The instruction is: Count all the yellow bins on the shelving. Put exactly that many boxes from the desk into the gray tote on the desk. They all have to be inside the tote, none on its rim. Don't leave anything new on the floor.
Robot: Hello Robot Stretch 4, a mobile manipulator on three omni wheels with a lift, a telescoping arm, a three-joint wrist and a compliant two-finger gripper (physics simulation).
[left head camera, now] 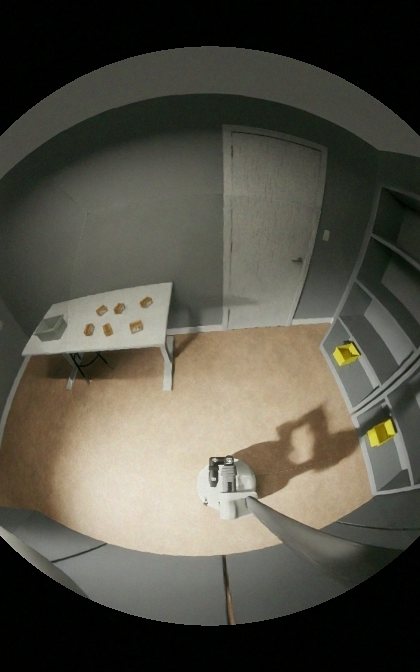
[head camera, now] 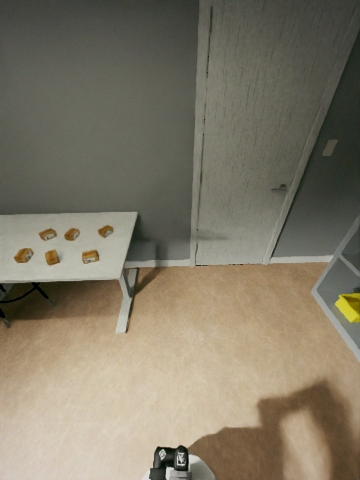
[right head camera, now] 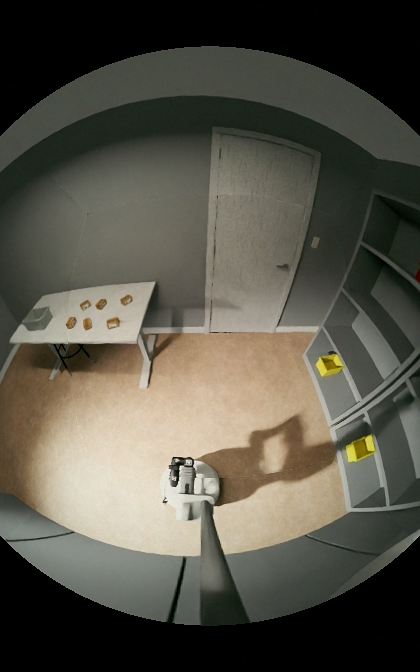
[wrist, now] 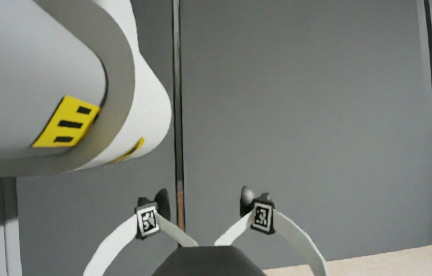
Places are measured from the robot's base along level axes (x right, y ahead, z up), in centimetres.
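Where they show: hand at its tool point: point(left head camera: 212, 503) point(right head camera: 171, 503) point(wrist: 205, 207).
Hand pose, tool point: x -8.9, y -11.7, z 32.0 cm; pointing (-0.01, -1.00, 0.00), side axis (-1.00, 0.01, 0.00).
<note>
After its pixels a point has its place.
Several orange-brown boxes with white labels, one at the front right point(head camera: 90, 257) @[x -59.1, y 92.3, z 73.5 cm] point(left head camera: 136, 327) @[x -59.1, y 92.3, z 73.2 cm] point(right head camera: 113, 323) @[x -58.6, y 92.6, z 73.1 cm], lie spread over the white desk point(head camera: 115, 250) @[x -48.4, y 104.2, z 69.4 cm] point(left head camera: 161, 317) @[x -44.7, y 106.0, z 69.4 cm] point(right head camera: 142, 305) @[x -45.1, y 118.3, z 69.3 cm]. The gray tote point(left head camera: 51, 328) @[x -159.7, y 99.8, z 69.7 cm] point(right head camera: 37, 319) @[x -136.9, y 86.4, z 81.3 cm] stands at the desk's left end; its inside is hard to make out. On the gray shelving point(head camera: 336, 325) @[x 125.0, y 97.8, z 0.0 cm] point(left head camera: 337, 380) @[x 126.6, y 82.1, z 0.0 cm] point(right head camera: 317, 390) @[x 126.3, y 83.3, z -0.3 cm], one yellow bin point(head camera: 349, 307) @[x 131.3, y 104.6, z 16.0 cm] point(left head camera: 346, 354) @[x 153.2, y 111.9, z 5.2 cm] point(right head camera: 330, 366) @[x 152.5, y 110.3, z 5.3 cm] sits in the farther unit and another yellow bin point(left head camera: 381, 433) @[x 161.1, y 8.2, z 5.3 cm] point(right head camera: 361, 448) @[x 162.0, y 8.4, z 5.3 cm] in the nearer unit. The shelving's right part is cut off. My gripper point(wrist: 205, 202) @[x -8.9, y -11.7, z 32.0 cm] is open and empty, away from the desk.
A closed door point(head camera: 250, 150) @[x 45.0, y 166.6, z 118.6 cm] point(left head camera: 275, 225) @[x 48.1, y 166.8, z 121.3 cm] point(right head camera: 260, 225) @[x 46.9, y 166.8, z 125.1 cm] stands between desk and shelving. Dark chair legs show under the desk. A red object point(right head camera: 418, 275) @[x 139.6, y 78.5, z 145.5 cm] is partly visible on a higher shelf. Gray panels point(wrist: 310, 125) @[x -43.5, y -70.3, z 42.4 cm] stand behind the gripper in the wrist view.
</note>
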